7 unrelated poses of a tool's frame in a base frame.
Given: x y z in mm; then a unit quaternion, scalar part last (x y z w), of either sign.
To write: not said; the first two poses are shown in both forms.
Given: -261 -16 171 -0.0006 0.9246 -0.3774 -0.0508
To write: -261 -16 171 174.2 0.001 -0.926 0.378
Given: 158 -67 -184 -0.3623 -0.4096 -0.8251 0.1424
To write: 158 -67 -184 163.6 -0.366 -0.414 -0.834
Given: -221 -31 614 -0.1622 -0.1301 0.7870 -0.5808
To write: -221 -31 614 109.0 0.199 0.160 -0.967
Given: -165 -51 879 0.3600 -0.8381 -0.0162 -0.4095
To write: -165 -51 879 131.7 -0.395 0.919 0.018
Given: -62 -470 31 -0.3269 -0.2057 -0.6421 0.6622
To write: -62 -470 31 97.1 -0.436 -0.275 -0.857
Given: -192 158 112 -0.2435 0.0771 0.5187 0.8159
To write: -192 158 112 70.6 -0.421 0.133 0.897
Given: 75 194 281 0.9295 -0.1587 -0.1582 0.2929
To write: 75 194 281 145.9 0.972 -0.166 -0.165
